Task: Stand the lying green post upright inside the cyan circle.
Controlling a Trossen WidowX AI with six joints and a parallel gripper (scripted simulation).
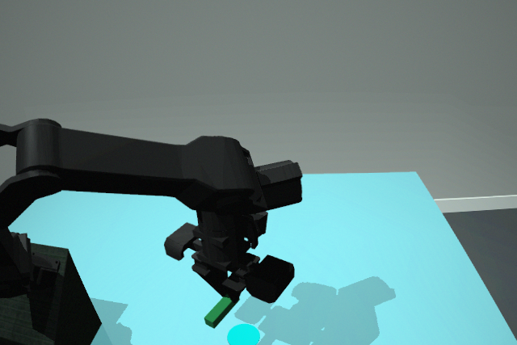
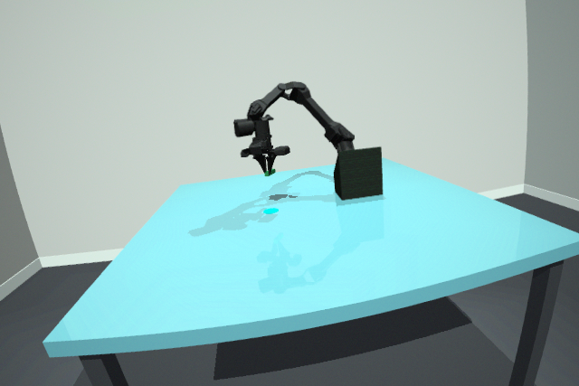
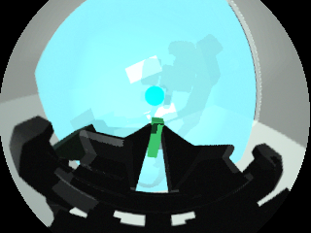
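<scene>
Now: the cyan circle 3 cm to the left of my gripper tip and 14 cm below it. The rest, counted from my gripper tip: green post (1 cm behind, 2 cm to the right).
</scene>
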